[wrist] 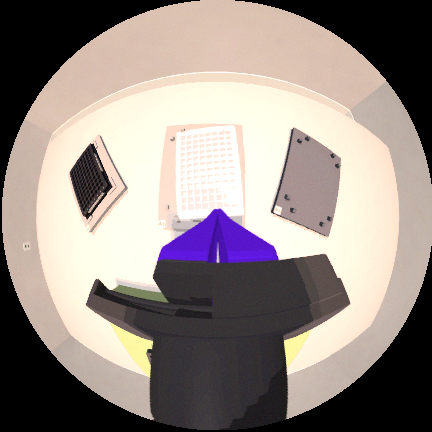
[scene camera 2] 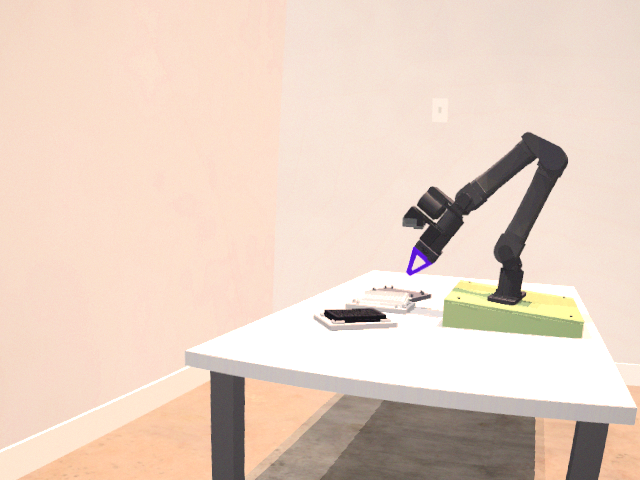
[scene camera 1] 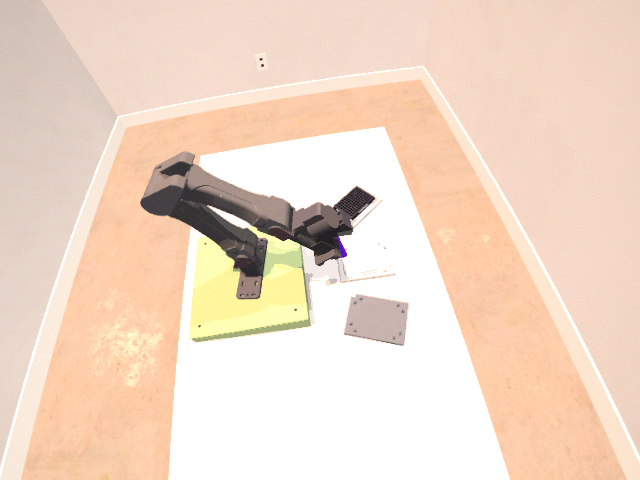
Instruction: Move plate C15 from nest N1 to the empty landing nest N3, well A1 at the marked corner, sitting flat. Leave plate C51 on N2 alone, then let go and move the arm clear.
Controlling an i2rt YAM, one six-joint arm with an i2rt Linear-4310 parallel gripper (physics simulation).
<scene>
My gripper is shut and holds nothing. Also in view: a white gridded tray. Further things: a black well plate.
My gripper shows as well in the wrist view.
</scene>
